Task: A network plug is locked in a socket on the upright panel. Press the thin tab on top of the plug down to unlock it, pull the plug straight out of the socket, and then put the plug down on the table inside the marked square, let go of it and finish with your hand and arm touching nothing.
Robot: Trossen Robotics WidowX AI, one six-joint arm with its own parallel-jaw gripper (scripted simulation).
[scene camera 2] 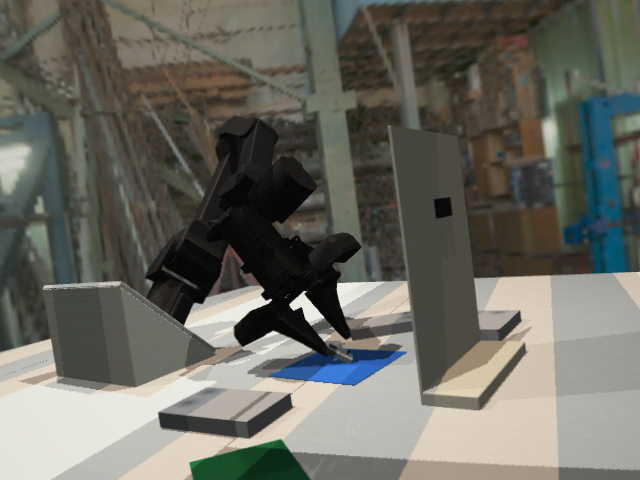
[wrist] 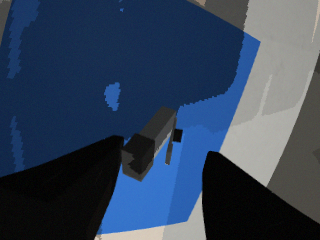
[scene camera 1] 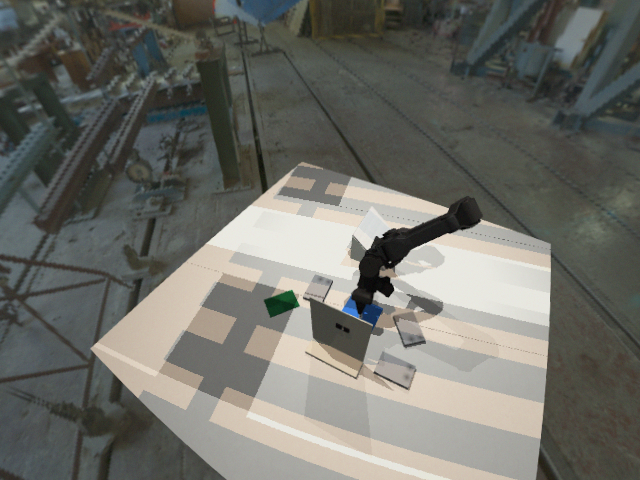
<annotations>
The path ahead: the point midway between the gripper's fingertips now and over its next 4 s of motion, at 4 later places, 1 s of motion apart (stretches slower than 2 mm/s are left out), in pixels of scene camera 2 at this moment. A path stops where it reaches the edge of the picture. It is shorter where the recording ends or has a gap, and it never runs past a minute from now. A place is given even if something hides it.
The gripper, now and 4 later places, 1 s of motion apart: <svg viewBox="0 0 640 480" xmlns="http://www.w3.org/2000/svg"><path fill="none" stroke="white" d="M338 346L325 327L321 299L316 269L310 211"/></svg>
</annotations>
